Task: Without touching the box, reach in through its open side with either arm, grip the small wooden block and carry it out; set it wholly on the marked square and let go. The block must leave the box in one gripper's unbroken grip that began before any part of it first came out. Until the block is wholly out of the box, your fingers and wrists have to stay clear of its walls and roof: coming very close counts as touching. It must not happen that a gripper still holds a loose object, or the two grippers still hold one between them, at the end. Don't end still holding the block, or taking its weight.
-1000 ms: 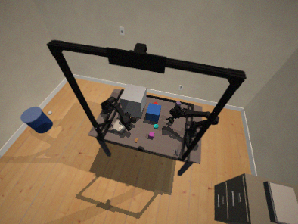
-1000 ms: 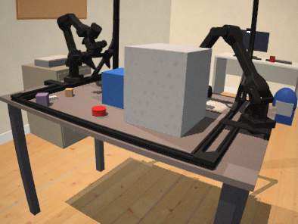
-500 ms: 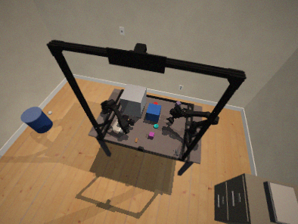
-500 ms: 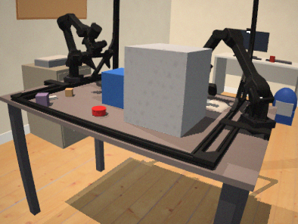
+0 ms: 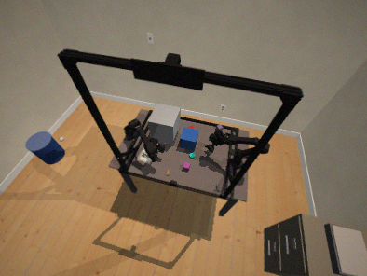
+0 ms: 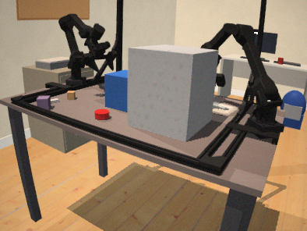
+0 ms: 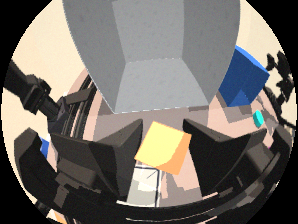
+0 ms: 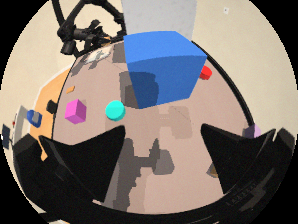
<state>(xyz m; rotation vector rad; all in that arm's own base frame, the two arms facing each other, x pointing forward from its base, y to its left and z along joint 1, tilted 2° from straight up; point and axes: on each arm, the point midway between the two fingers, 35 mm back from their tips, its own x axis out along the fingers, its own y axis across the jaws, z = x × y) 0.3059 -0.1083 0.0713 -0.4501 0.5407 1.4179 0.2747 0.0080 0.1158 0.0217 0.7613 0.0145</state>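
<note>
Right now the marked square is 8 cm behind my left hand, 8 cm to the left of it and 10 cm below it. Also, from my left hand: cyan disc 4 cm ahead, 33 cm to the right, 10 cm below; then red disc 36 cm ahead, 24 cm to the right, 9 cm below; then magenta cube 9 cm behind, 31 cm to the right, 8 cm below.
</note>
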